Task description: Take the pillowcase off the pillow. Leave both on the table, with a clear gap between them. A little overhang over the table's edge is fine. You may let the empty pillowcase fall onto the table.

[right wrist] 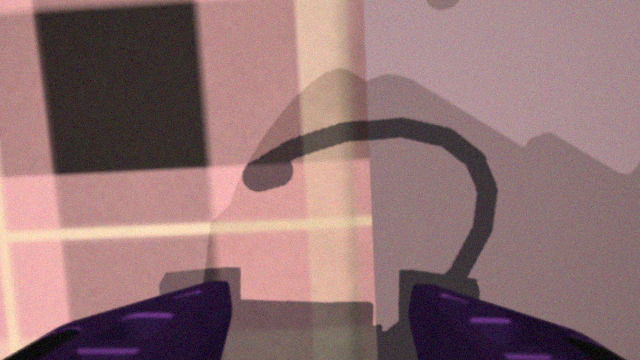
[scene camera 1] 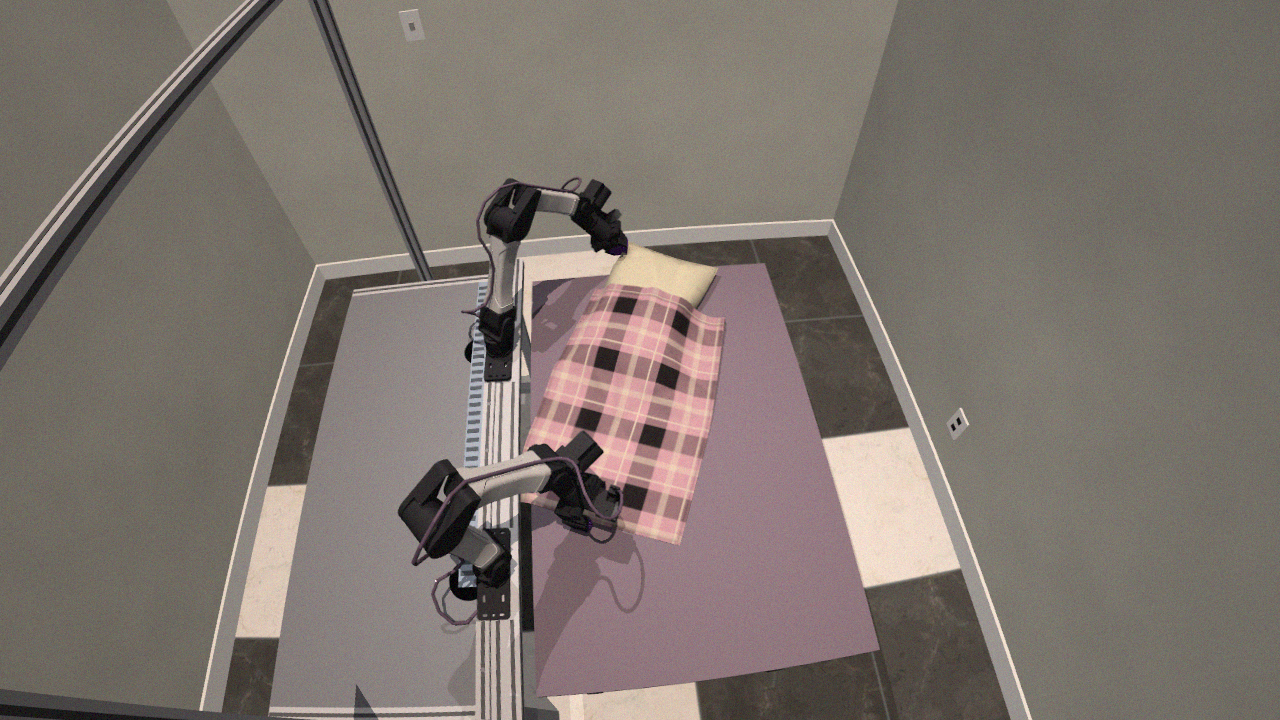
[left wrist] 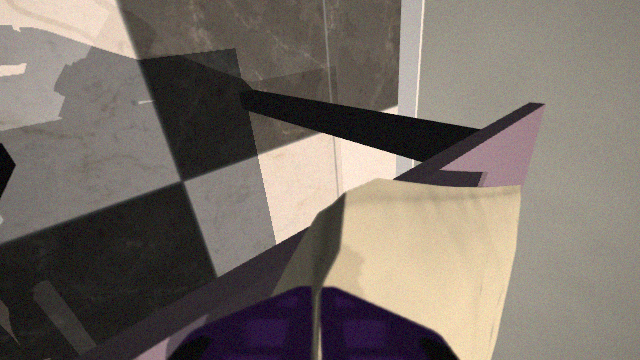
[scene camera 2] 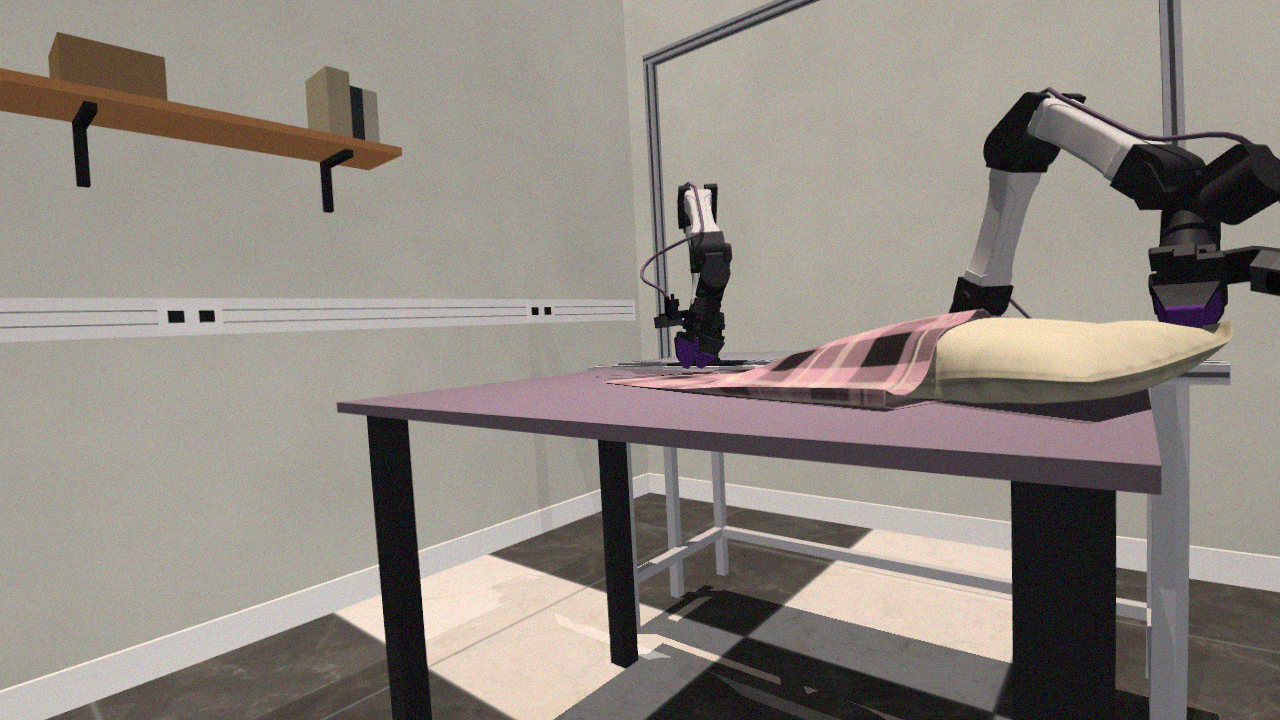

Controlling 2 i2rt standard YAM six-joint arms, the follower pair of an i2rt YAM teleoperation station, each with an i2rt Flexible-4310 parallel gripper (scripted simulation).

Scene:
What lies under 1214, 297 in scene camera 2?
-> My left gripper.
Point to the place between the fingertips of my left gripper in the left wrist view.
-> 316, 299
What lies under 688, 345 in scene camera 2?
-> My right gripper.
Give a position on a cream pillow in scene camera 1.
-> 640, 266

